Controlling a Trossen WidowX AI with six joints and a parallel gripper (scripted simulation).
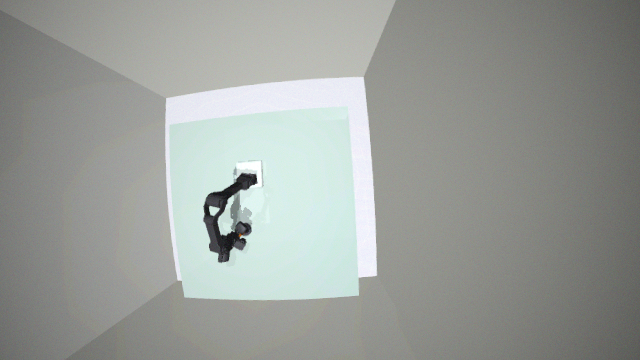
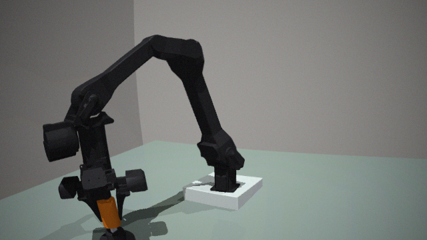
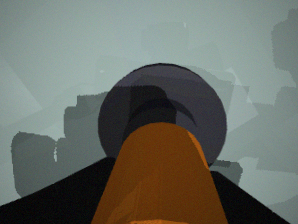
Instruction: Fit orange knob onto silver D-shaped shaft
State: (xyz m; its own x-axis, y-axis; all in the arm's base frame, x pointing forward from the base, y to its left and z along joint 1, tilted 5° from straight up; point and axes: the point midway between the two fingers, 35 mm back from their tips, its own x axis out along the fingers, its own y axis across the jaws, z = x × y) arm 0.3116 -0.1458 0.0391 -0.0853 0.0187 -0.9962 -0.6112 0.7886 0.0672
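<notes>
Now: gripper tip 30 mm below the orange knob. From my gripper tip the other things lie so: dark round pedestal (40 mm below).
</notes>
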